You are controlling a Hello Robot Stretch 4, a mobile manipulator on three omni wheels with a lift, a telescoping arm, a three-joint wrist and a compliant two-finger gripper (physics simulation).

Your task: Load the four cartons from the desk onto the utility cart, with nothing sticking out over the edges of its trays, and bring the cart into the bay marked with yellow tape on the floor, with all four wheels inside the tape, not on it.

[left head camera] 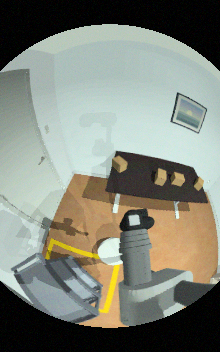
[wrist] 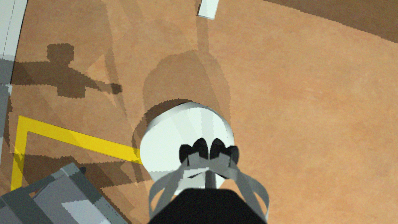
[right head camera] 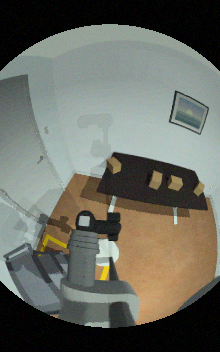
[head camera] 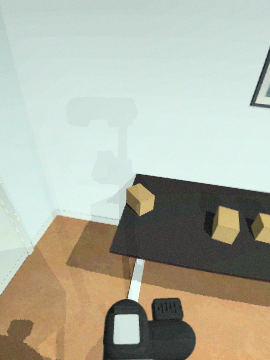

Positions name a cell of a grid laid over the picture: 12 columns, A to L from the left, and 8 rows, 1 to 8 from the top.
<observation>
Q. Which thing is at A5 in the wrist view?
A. A yellow tape outline.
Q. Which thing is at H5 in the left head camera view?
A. A dark desk.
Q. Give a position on a dark desk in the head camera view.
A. H6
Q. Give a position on a dark desk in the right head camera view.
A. H5
</observation>
